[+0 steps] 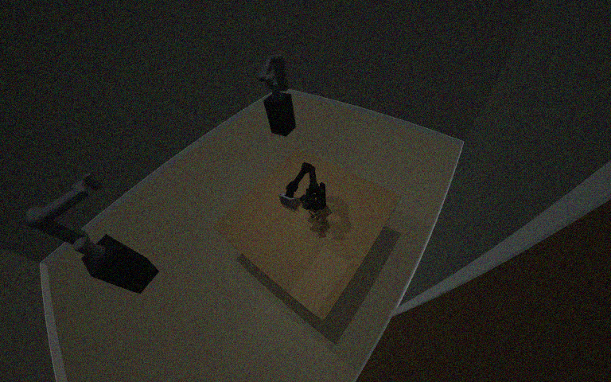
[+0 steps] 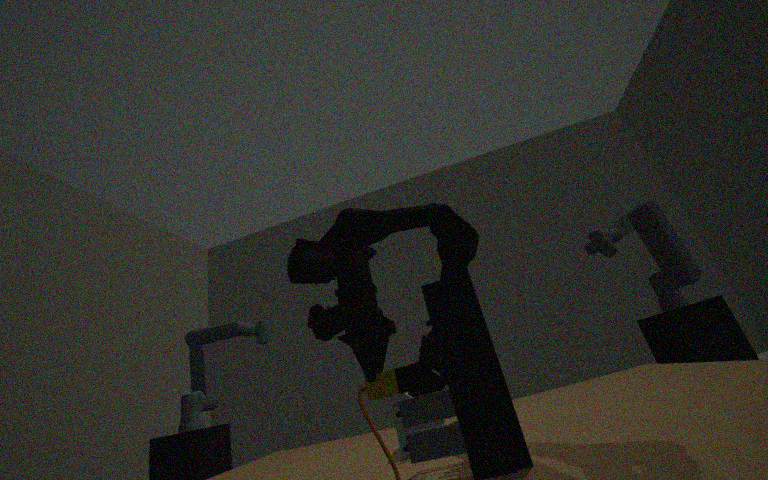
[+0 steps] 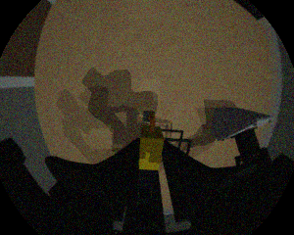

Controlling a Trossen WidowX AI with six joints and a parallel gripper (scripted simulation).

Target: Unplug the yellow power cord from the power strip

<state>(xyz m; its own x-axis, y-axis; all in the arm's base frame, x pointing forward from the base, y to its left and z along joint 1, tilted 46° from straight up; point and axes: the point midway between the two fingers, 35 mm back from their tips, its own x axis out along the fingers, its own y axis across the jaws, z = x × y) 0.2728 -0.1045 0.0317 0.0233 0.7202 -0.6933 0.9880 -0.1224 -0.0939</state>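
My gripper tip is 30 mm to the right of the yellow plug.
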